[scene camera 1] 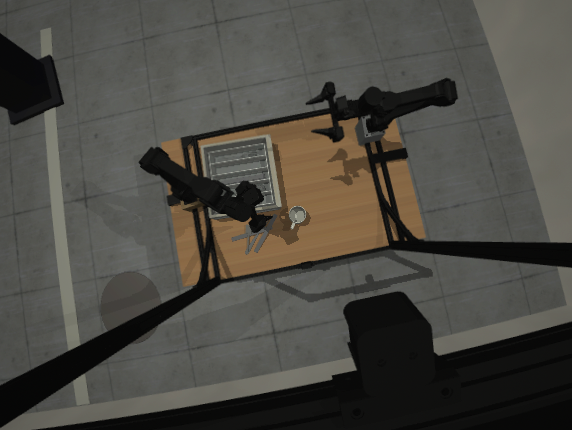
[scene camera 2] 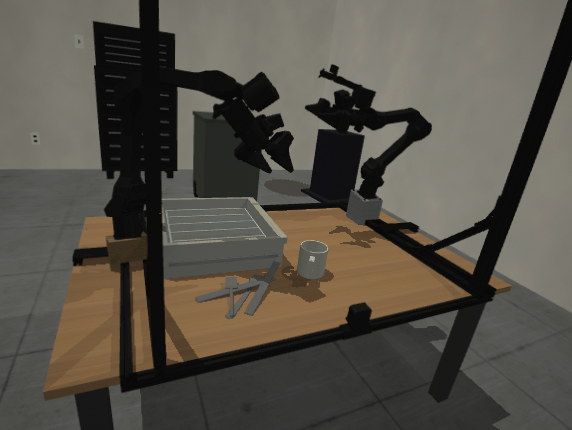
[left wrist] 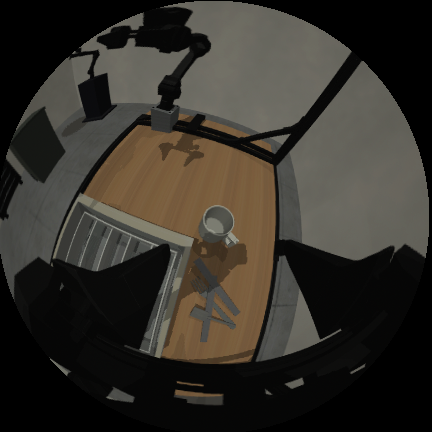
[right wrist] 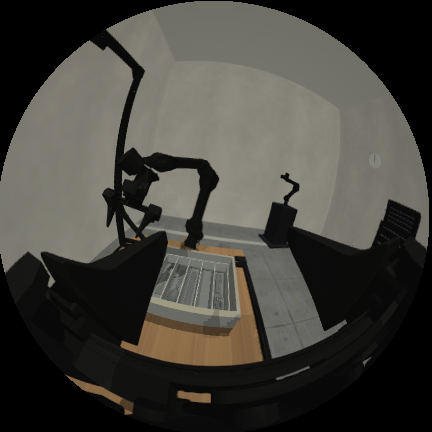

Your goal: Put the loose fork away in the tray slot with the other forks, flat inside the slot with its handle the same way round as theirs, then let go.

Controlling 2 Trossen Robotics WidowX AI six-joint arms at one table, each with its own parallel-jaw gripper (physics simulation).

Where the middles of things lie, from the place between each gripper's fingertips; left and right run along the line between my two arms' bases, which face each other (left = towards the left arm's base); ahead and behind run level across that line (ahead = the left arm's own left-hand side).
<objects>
I see the mug point(scene camera 2: 313, 254) 6 cm behind my left hand, 10 cm to the right of it and 25 cm below it. Also, from my left hand: grey cutlery tray point(scene camera 2: 190, 225) (22 cm ahead, 8 cm to the left, 26 cm below).
I see my right gripper 380 mm above the mug, 270 mm past it and 140 mm to the right of it. From my right hand the other things lie so: grey cutlery tray (400 mm below, 320 mm to the left, 10 mm ahead).
</objects>
